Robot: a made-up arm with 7 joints.
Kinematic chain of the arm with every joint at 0, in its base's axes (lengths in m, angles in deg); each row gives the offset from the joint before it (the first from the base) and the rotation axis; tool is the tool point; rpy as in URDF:
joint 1: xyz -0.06 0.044 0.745 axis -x
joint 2: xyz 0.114 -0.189 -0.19 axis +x
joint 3: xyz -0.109 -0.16 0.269 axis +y
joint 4: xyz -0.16 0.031 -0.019 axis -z
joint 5: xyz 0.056 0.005 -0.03 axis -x
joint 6: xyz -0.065 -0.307 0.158 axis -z
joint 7: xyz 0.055 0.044 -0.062 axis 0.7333 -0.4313 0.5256
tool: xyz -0.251 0.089 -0.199 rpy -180 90 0
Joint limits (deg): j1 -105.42..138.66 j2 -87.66..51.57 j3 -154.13..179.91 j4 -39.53..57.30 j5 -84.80..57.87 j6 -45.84..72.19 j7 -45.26..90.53
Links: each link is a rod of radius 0.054 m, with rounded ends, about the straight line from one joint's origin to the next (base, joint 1, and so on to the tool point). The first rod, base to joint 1, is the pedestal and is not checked.
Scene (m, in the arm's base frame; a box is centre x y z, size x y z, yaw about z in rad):
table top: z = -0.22
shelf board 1: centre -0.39 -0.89 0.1 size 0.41 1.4 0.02 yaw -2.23
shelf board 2: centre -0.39 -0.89 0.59 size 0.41 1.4 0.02 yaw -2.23
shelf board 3: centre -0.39 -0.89 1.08 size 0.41 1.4 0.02 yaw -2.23
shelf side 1: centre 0.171 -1.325 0.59 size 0.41 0.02 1 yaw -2.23
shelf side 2: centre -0.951 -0.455 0.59 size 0.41 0.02 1 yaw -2.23
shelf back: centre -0.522 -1.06 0.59 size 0.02 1.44 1 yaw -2.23
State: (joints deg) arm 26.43 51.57 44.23 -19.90 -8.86 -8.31 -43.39
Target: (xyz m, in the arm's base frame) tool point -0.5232 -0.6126 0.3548
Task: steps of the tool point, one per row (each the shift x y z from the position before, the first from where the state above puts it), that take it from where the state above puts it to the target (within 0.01 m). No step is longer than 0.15 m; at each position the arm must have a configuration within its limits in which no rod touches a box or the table.
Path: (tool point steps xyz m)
1: 0.0229 0.0415 -0.0721
2: 0.0221 0.0581 -0.0644
3: 0.0209 0.0722 -0.0528
4: 0.0197 0.0827 -0.0385
5: 0.0181 0.0890 -0.0223
6: 0.0167 0.0910 -0.0051
7: -0.0392 -0.1042 -0.0466
8: -0.0467 -0.0908 -0.0491
9: -0.0533 -0.0701 -0.0507
10: -0.0568 -0.0432 -0.0497
11: -0.0556 -0.0114 -0.0452

